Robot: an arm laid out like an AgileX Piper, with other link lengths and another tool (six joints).
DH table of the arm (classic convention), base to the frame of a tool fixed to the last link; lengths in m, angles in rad. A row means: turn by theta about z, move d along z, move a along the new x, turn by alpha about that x. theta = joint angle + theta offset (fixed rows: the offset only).
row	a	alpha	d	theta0
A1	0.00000	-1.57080	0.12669	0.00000
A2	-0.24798	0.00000	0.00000	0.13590
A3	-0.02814	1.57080	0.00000	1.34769
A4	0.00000	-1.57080	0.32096	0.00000
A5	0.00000	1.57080	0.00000	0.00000
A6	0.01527	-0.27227	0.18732	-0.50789
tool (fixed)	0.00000	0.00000	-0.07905	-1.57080
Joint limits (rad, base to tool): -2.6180..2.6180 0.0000..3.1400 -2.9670..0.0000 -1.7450..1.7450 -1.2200..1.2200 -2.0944..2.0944
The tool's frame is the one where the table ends.
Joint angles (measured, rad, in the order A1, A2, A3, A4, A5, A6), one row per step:
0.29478, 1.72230, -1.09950, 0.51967, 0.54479, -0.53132
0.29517, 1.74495, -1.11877, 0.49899, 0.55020, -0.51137
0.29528, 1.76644, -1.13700, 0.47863, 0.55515, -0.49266
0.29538, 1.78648, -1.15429, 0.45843, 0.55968, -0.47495
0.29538, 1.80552, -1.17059, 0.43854, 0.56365, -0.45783
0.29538, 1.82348, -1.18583, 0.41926, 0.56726, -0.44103
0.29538, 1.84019, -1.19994, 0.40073, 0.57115, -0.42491
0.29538, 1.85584, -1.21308, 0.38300, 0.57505, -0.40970
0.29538, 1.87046, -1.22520, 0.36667, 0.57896, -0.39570
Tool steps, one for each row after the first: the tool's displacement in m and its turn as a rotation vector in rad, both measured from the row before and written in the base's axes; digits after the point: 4 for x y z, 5 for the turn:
0.0037, 0.0004, -0.0034, -0.00997, 0.01073, -0.00327
0.0035, 0.0002, -0.0033, -0.01033, 0.00966, -0.00305
0.0033, 0.0001, -0.0031, -0.01057, 0.00831, -0.00263
0.0031, 0.0000, -0.0030, -0.01063, 0.00750, -0.00274
0.0029, -0.0001, -0.0030, -0.01033, 0.00704, -0.00304
0.0026, -0.0002, -0.0028, -0.01006, 0.00701, -0.00287
0.0024, -0.0002, -0.0027, -0.00981, 0.00670, -0.00261
0.0022, -0.0002, -0.0027, -0.00920, 0.00654, -0.00239

